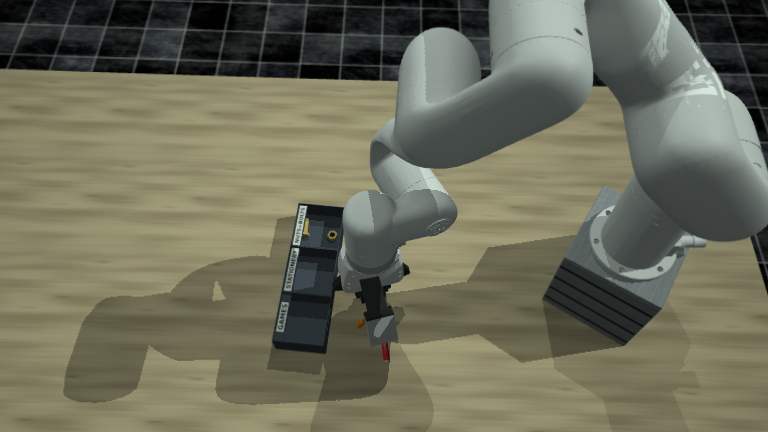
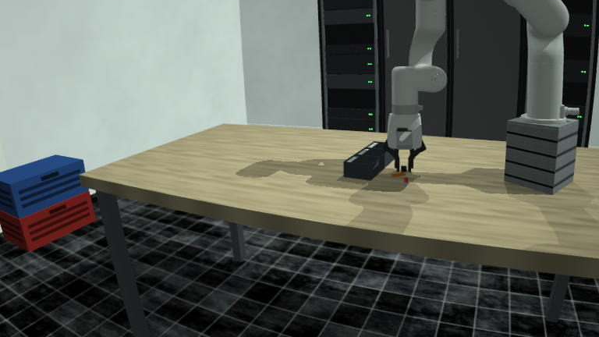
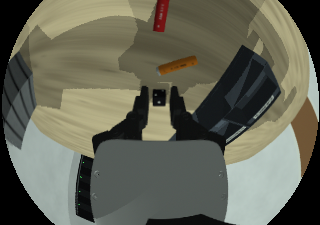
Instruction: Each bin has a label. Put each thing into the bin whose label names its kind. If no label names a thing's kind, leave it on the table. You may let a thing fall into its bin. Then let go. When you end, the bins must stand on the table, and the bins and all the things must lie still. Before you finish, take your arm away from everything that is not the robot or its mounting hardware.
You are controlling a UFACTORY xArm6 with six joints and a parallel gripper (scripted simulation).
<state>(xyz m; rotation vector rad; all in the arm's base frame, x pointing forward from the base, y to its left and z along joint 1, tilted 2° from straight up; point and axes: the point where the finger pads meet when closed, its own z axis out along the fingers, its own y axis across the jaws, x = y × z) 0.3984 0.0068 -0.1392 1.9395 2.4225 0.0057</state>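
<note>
Right now the black die is 1 cm below my hand. The rest, counted from my hand: dark three-part bin (10 cm ahead, 3 cm to the right); red cylinder (10 cm to the left, 2 cm below, 2 cm behind); orange stick (5 cm to the left, 2 cm below, 1 cm ahead).
</note>
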